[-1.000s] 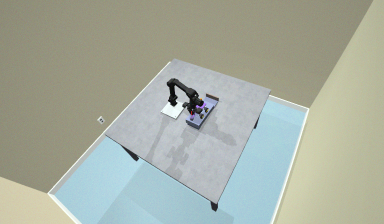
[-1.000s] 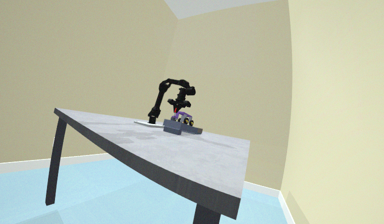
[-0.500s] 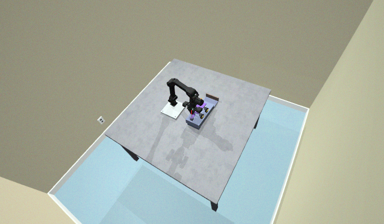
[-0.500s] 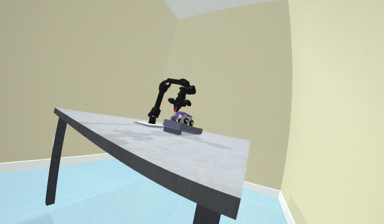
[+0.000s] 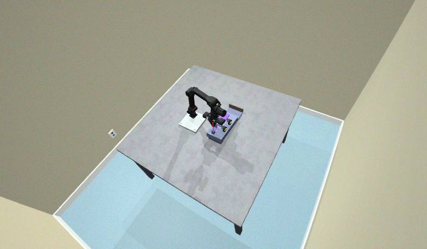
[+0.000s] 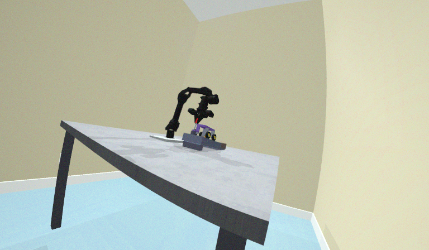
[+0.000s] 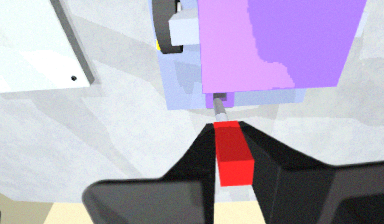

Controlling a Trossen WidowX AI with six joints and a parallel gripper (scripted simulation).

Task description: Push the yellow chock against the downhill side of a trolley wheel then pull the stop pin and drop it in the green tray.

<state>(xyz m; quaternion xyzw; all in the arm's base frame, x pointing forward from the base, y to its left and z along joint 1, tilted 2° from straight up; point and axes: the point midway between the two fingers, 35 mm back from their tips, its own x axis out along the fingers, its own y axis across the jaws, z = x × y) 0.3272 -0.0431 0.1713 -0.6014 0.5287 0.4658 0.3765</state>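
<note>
Now: gripper tip 140 mm past the green tray, 170 mm to the right of it and 170 mm above it. From my gripper tip the other things lie so: stop pin right at my gripper tip; purple trolley 10 mm ahead, 100 mm to the left, 50 mm below; pale blue ramp 10 mm ahead, 100 mm to the left, 120 mm below.
</note>
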